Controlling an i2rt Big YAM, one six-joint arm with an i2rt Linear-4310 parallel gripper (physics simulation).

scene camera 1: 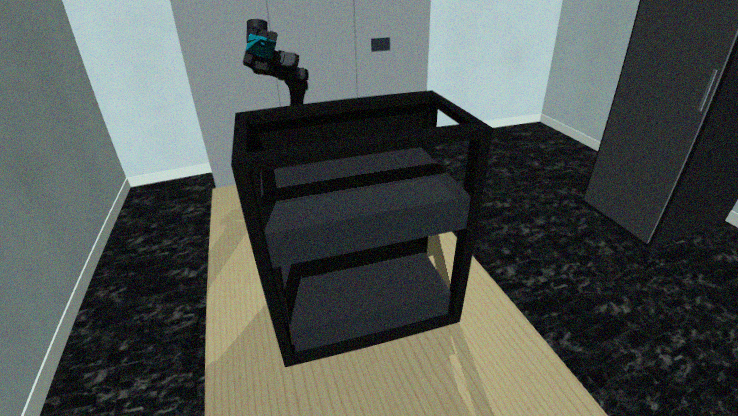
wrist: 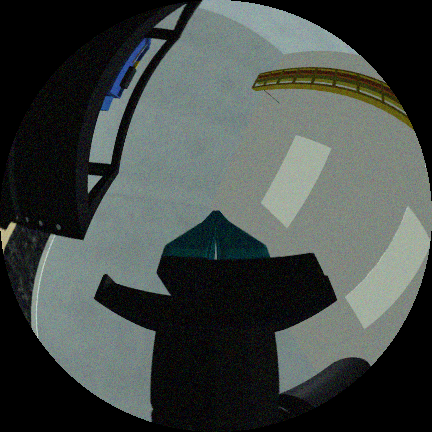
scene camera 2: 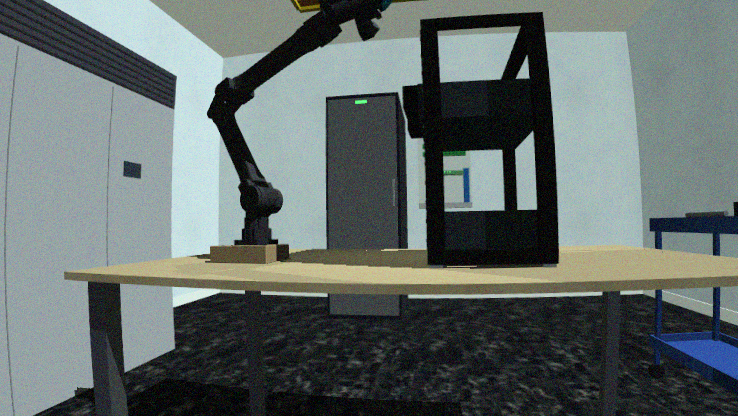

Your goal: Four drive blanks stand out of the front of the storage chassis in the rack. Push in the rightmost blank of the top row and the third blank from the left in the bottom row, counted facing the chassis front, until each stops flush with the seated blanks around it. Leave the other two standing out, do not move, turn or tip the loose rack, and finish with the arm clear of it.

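Seen in the pictures: gripper, fingertip midpoint: (scene camera 1: 264, 38) (wrist: 215, 215); arm's base at its link origin: (scene camera 2: 256, 244).
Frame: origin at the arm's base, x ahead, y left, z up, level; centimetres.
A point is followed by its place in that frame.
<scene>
The loose black rack (scene camera 1: 461, 258) {x 76.4, y 37.4, z 20.9 cm} (scene camera 2: 434, 180) {x 52.5, y -11.8, z 15.3 cm} (wrist: 82, 200) {x 52.3, y -6.8, z 54.9 cm} stands upright on the table. Grey box-shaped units (scene camera 1: 361, 217) {x 78.4, y 12.2, z 39.2 cm} sit inside it, seen from behind. In scene camera 2 a dark block (scene camera 2: 411, 111) {x 46.8, y -5.3, z 33.7 cm} juts from the rack's arm-facing side at upper height; I cannot tell chassis from blanks there. The individual drive blanks and their rows cannot be made out in any view. My gripper (scene camera 1: 260, 45) {x 45.2, y -3.0, z 70.3 cm} (scene camera 2: 385, 4) (wrist: 215, 215) {x 45.2, y -3.0, z 70.3 cm} has teal fingers closed together with nothing between them. It is high up, at about the rack's top level or above, on the arm's side and apart from the rack.
The wooden table (scene camera 1: 335, 387) {x 87.9, y 1.8, z -4.5 cm} (scene camera 2: 361, 279) {x 40.2, y -30.2, z -4.5 cm} carries the rack and the arm's wooden base block (scene camera 2: 242, 254) {x 0.9, y -9.1, z -2.1 cm}. A yellow overhead tray (scene camera 2: 307, 7) (wrist: 310, 90) hangs near the ceiling. A tall dark cabinet (scene camera 1: 656, 129) (scene camera 2: 361, 180) and a blue cart (scene camera 2: 682, 225) stand away from the table.
</scene>
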